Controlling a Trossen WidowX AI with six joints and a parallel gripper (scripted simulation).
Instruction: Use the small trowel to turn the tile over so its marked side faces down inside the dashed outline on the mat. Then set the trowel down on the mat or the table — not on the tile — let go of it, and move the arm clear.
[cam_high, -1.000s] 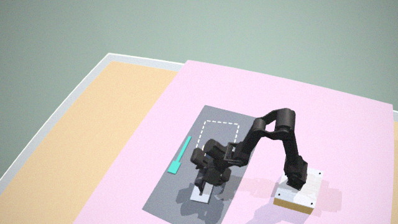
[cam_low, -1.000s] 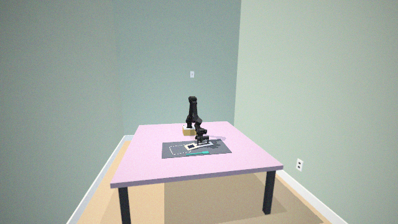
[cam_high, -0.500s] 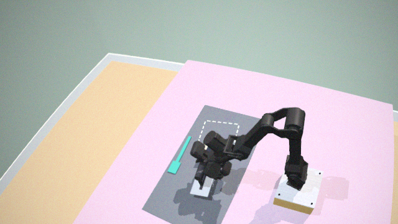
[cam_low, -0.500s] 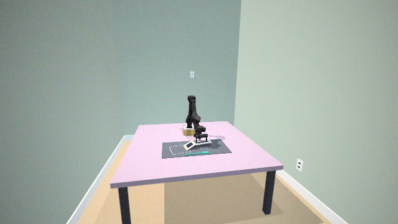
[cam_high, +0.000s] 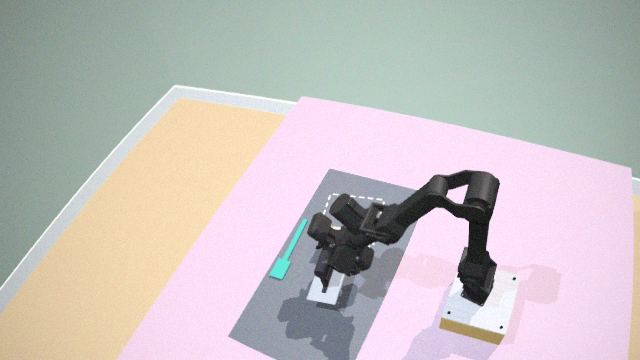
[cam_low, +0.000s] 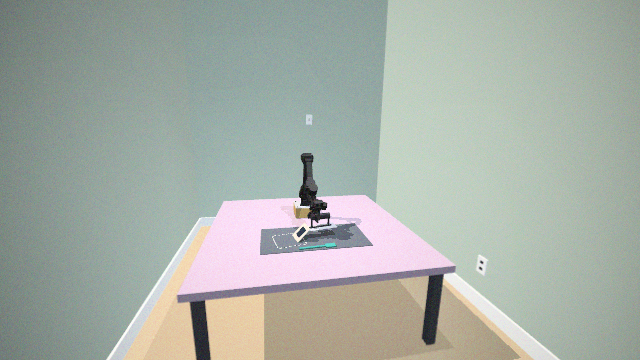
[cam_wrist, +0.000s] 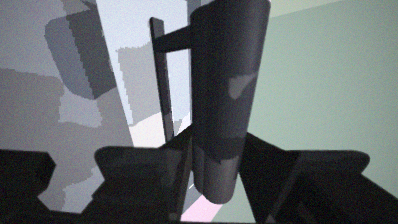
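Now: gripper tip 10 cm to the left of the tile, 6 cm above it and 2 cm short of it. Also, from my gripper tip: grey mat 12 cm below, 3 cm to the right; teal trowel 13 cm ahead, 10 cm below, 2 cm to the left.
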